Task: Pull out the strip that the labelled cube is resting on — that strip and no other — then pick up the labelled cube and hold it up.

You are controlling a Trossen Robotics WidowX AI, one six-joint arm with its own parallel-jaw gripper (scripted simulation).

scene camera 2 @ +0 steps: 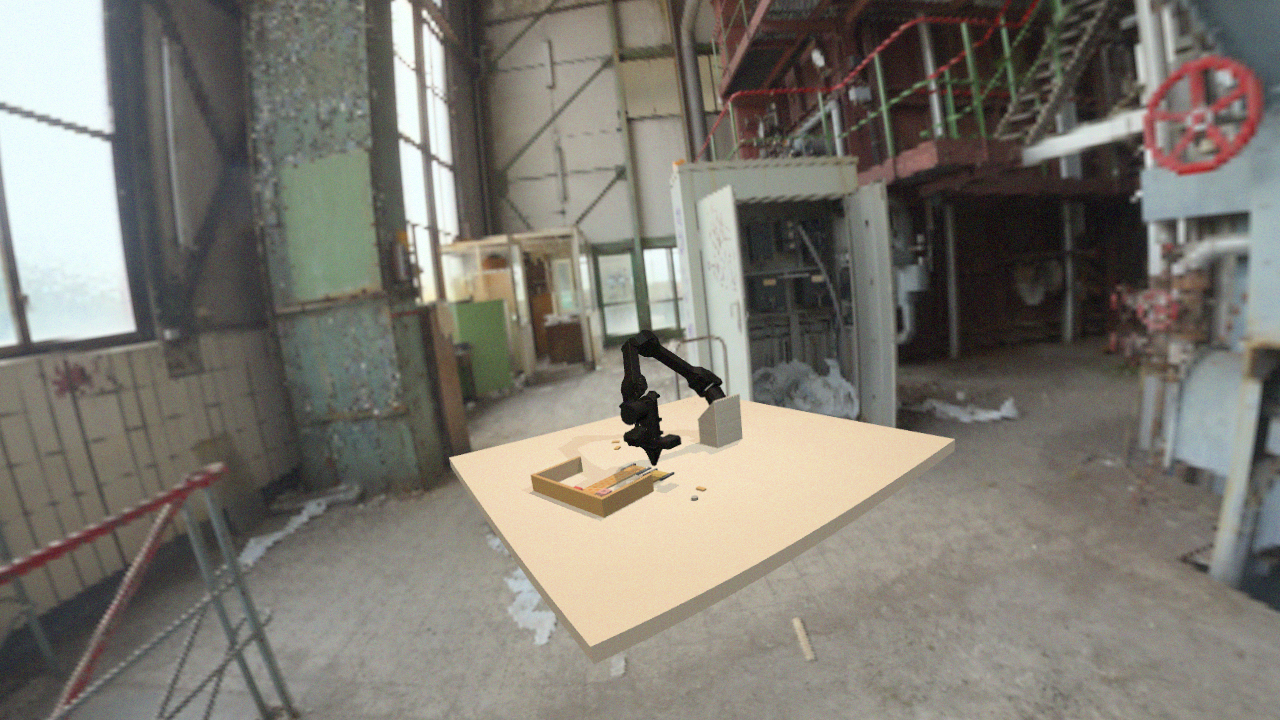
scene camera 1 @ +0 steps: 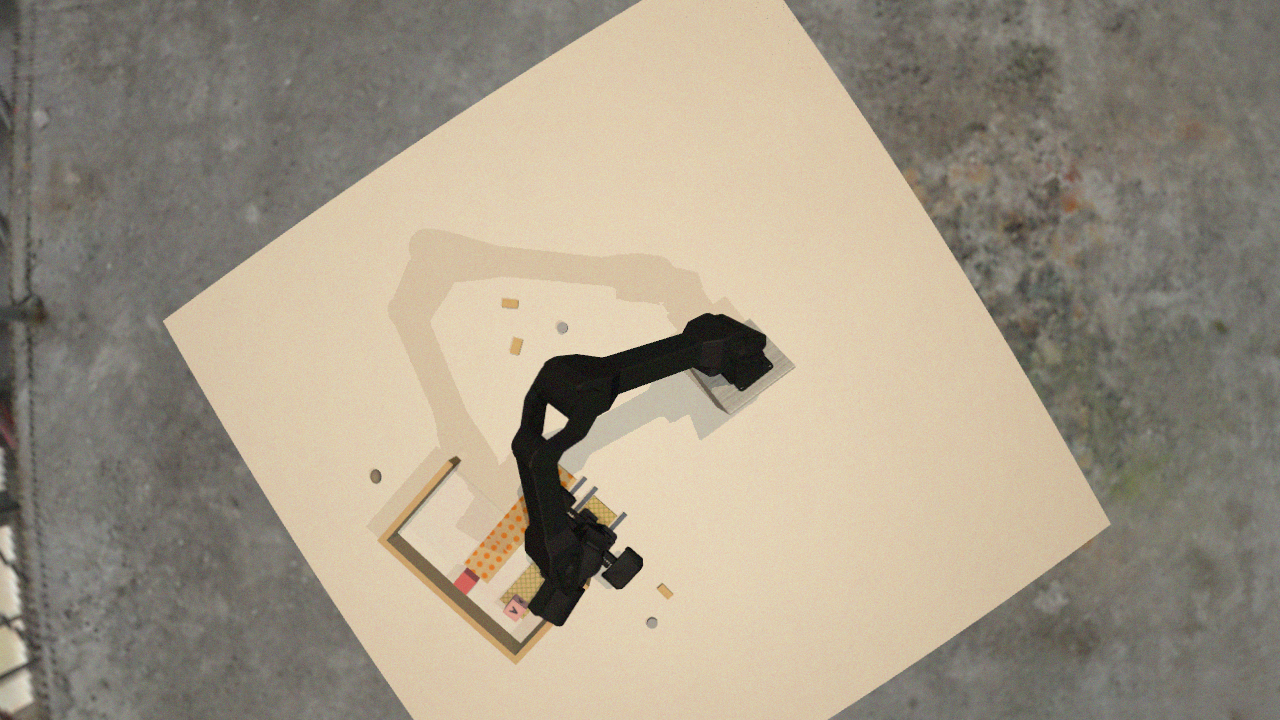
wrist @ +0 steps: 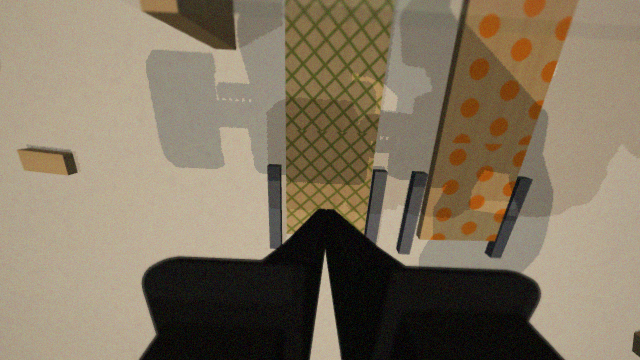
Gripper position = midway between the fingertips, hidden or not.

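My gripper [scene camera 1: 592, 524] is shut and holding nothing, and you'd find that same gripper in scene camera 2 [scene camera 2: 654, 465] and in the wrist view [wrist: 325, 217] too.
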